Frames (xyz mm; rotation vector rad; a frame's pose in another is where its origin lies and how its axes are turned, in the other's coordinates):
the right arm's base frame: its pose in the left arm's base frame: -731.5 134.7 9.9 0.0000 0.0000 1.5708
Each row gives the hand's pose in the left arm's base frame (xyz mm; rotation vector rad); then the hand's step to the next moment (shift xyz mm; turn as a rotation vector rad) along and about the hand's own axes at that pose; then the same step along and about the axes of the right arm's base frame.
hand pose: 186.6 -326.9 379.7 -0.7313 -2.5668 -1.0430
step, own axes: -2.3 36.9 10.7 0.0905 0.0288 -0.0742
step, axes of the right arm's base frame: 29.4 -21.5 12.5 -0.0034 0.0551 0.1071
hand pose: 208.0 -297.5 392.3 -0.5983 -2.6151 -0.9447
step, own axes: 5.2 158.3 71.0 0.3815 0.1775 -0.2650
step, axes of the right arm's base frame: 158.7 -61.4 34.4 0.0564 0.2121 0.4462
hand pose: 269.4 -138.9 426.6 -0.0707 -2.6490 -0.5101
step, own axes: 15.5 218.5 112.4 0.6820 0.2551 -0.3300
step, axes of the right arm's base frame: 243.8 31.8 -12.5 0.0953 0.4464 0.6563
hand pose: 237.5 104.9 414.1 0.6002 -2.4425 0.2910
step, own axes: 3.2 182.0 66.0 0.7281 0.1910 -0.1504
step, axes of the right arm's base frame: 135.6 123.2 -62.6 -0.0375 0.5389 0.5453
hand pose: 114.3 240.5 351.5 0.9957 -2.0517 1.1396
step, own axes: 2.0 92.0 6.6 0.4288 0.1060 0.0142
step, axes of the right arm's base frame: 26.3 77.8 -42.0 -0.1144 0.3254 0.2763
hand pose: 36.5 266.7 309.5 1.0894 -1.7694 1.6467
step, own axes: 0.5 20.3 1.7 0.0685 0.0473 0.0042
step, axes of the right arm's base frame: -2.7 16.4 -11.8 -0.0215 0.0762 0.0260
